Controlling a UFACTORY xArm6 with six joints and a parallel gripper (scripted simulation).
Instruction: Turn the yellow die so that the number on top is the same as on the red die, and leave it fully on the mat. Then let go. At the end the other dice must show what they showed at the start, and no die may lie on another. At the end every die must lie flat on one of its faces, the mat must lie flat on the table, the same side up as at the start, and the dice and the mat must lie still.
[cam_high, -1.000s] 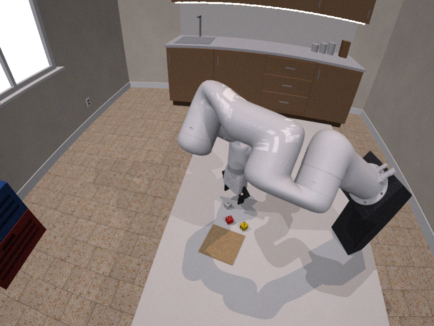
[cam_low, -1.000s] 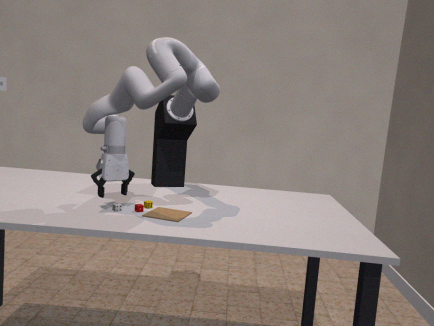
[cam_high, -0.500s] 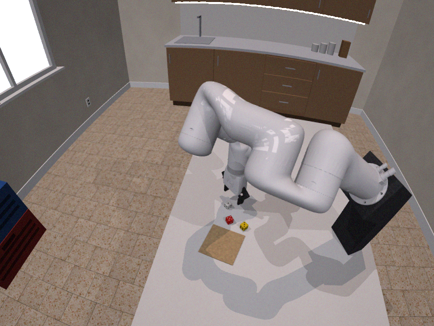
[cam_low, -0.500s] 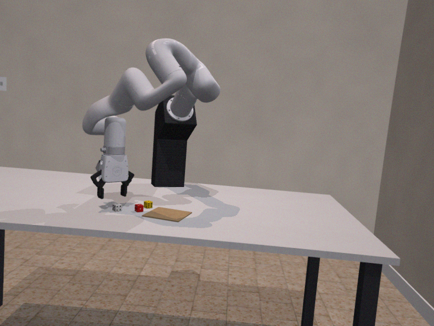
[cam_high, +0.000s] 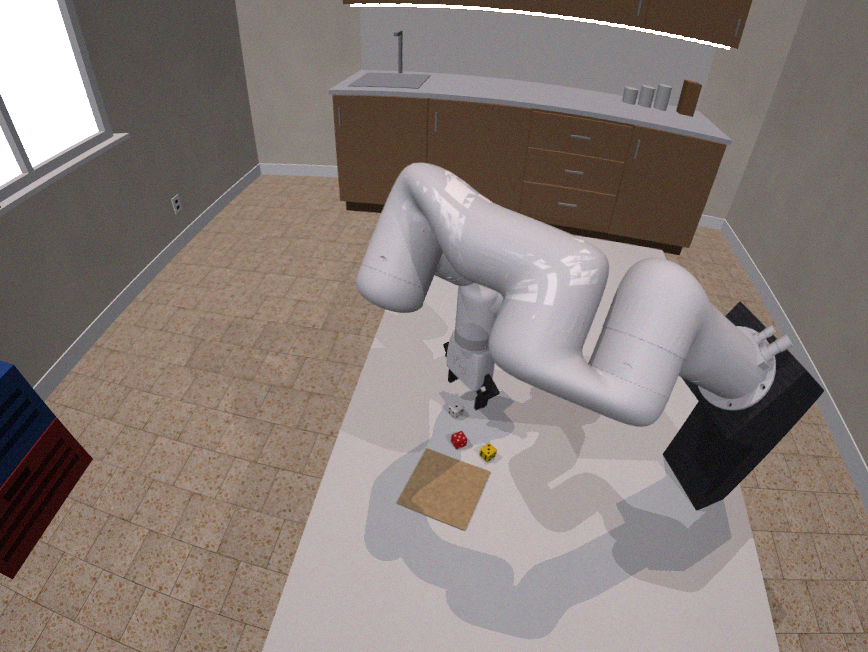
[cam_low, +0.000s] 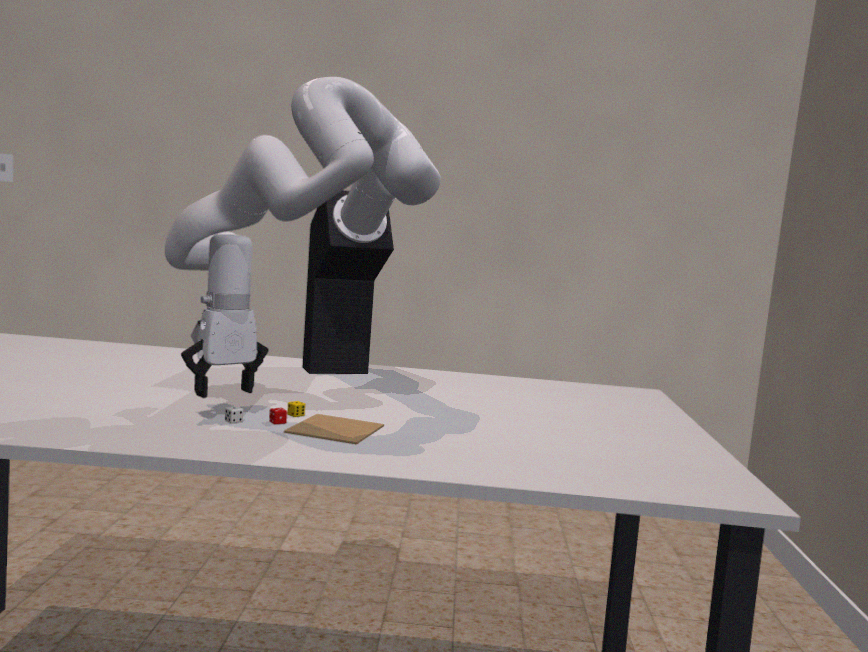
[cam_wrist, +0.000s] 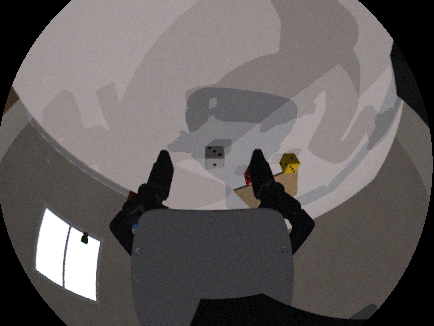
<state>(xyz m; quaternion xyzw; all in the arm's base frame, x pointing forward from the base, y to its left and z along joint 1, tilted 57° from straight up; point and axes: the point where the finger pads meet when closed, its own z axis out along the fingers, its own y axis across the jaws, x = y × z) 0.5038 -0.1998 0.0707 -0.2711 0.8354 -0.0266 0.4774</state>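
Right now my hand is 4 cm above the white die, 3 cm to the right of it and 2 cm short of it. From my hand the other things lie so: red die: 10 cm to the left, 4 cm below; then mat: 21 cm to the left, 5 cm below, 1 cm ahead; then yellow die: 12 cm to the left, 7 cm behind, 4 cm below.
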